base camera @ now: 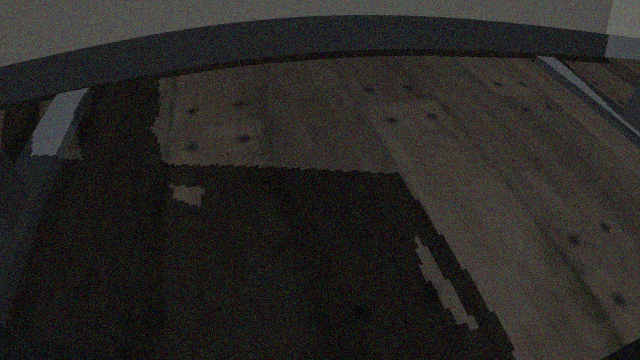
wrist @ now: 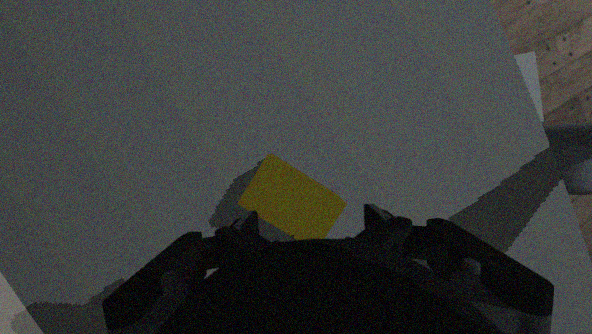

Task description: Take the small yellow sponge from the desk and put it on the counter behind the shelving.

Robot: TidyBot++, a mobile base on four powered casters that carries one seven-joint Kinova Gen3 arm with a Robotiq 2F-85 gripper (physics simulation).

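Frame: origin at the arm's base, x left, y back, z up, level; millimetres.
Seen in the pictures: gripper, between the fingertips: (wrist: 310, 219).
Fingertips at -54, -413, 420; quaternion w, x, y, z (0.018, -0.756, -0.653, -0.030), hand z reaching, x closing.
A point is followed by its place in that frame, as x, y, z.
The small yellow sponge (wrist: 294, 196) @[-63, -423, 368] lies flat on the pale grey desk top (wrist: 300, 90) @[-182, -389, 323] in the wrist view, turned at an angle to the gripper. My gripper (wrist: 310, 219) @[-54, -413, 420] is open, its fingertips spread apart, with nothing between them. It is above the desk, and the sponge shows beyond and between the fingertips, its near edge partly hidden by the gripper body. How high the fingers are above the sponge is hard to tell. The counter and the shelving cannot be made out in either view.
In the base view, a dark grey bar (base camera: 350, 34) @[-65, -902, -353] curves across the top above the wooden floor (base camera: 320, 110) @[-4, -625, -397]. Pale, slanted legs or bars (base camera: 60, 120) stand at the left and right. The wrist view shows the desk's edge at the right, with wooden floor (wrist: 565, 45) @[-339, 1094, -397] beyond it.
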